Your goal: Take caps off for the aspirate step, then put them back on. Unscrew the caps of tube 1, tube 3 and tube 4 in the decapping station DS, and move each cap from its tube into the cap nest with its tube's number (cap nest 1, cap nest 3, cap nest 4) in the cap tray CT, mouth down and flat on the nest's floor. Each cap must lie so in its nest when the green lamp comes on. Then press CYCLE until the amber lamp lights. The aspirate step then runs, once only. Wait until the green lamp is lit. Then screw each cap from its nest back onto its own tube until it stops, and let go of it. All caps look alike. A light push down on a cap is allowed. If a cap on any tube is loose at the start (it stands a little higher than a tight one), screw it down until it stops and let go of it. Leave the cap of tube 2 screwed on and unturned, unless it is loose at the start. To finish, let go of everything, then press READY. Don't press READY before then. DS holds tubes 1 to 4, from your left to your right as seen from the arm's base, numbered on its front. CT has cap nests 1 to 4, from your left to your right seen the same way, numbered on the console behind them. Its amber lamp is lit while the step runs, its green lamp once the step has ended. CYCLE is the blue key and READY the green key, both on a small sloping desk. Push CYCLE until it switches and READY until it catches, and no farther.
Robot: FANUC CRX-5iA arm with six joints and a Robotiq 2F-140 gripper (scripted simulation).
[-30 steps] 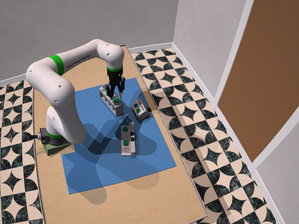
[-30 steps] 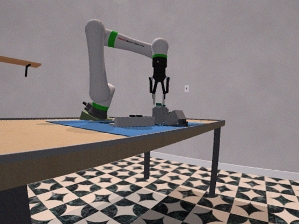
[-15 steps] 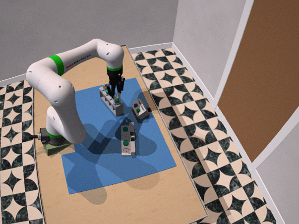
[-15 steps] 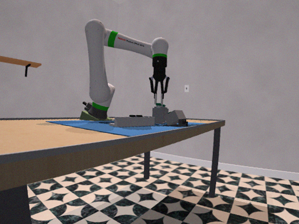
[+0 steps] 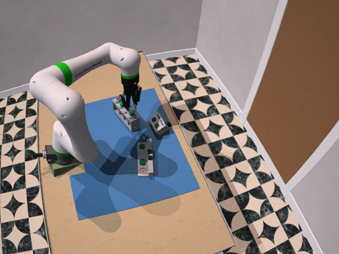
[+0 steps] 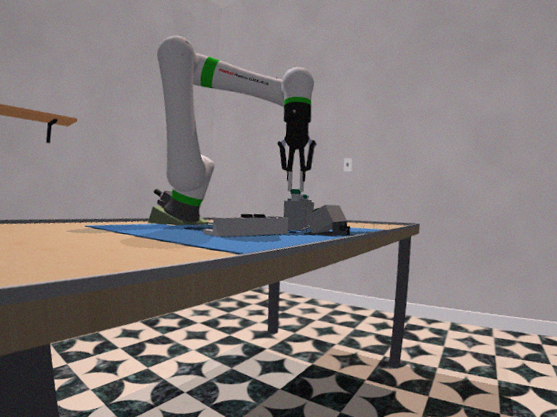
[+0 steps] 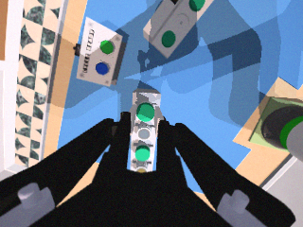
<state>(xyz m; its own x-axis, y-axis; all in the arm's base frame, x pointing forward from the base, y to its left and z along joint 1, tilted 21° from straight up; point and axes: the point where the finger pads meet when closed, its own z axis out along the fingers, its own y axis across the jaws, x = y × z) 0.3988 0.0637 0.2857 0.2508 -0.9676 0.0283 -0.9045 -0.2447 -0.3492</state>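
My hand is 12 cm short of the blue cycle key, 4 cm to the left of it and 9 cm above it. From my hand the other things lie so: sloping key desk 14 cm ahead, 7 cm to the right, 11 cm below; then green ready key 12 cm ahead, 9 cm to the right, 9 cm below.
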